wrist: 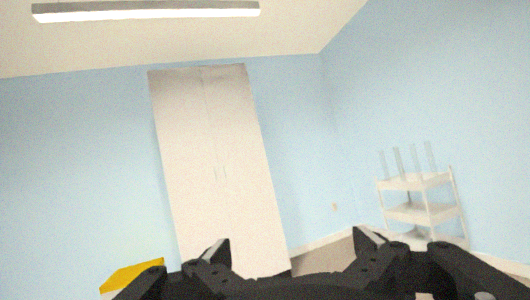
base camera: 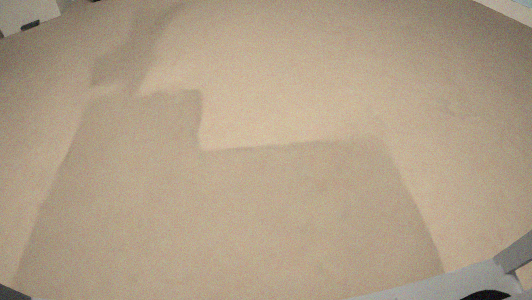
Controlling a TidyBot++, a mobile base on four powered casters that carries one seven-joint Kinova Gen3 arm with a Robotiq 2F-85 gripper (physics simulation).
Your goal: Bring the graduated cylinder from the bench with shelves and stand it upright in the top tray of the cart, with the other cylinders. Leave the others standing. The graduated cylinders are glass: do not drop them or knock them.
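Frame: origin at the arm's base, x ahead, y left, z up, level; centimetres.
Where they show: gripper, fingertip midpoint: (wrist: 291, 246).
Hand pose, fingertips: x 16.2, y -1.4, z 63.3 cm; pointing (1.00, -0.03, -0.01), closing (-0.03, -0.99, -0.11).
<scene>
After its pixels a point has its place.
My gripper (wrist: 291, 246) {x 16.2, y -1.4, z 63.3 cm} is open, with its two fingers wide apart at the bottom of the wrist view and nothing between them. A white three-tier cart (wrist: 430, 215) {x 158.1, y -100.2, z 8.7 cm} stands far off at the right of the wrist view, by the blue wall. Several tall, pale glass cylinders stand upright in its top tray (wrist: 437, 177) {x 164.9, y -116.6, z 32.2 cm}; one of them (wrist: 399, 162) {x 179.2, y -99.0, z 47.8 cm} looks a little darker than the others. The bench with shelves and the graduated cylinder on it do not show in either view.
A tall white cabinet (wrist: 215, 150) {x 192.9, y 49.9, z 92.6 cm} stands against the blue wall in the wrist view. A yellow-topped object (wrist: 131, 274) {x 172.8, y 136.0, z 5.3 cm} is at the lower left. In the base camera view, shadows lie on the beige floor (base camera: 300, 90) {x 57.8, y -10.4, z -39.7 cm}, and part of a white furnishing (base camera: 25, 12) {x 163.0, y 133.1, z -30.1 cm} shows at the upper left.
</scene>
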